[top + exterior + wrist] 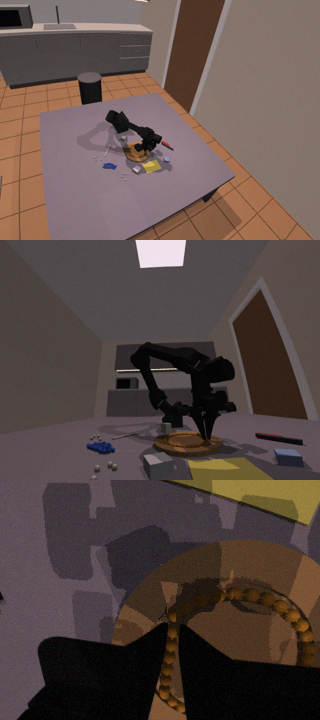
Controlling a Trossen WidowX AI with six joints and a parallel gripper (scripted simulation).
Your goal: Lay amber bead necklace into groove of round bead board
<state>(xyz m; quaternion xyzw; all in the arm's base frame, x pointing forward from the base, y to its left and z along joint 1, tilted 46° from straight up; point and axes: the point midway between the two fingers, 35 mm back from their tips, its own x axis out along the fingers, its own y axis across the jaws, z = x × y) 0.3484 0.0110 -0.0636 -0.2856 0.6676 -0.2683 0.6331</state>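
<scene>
Right now the round wooden bead board is 30 mm behind my gripper tip, 50 mm to the right of it and 10 mm below it. Round my gripper tip: blue block 150 mm ahead, 100 mm to the left, 10 mm below; grey block 120 mm ahead, 150 mm to the right; yellow pad 140 mm ahead, 30 mm to the right, 10 mm below.
</scene>
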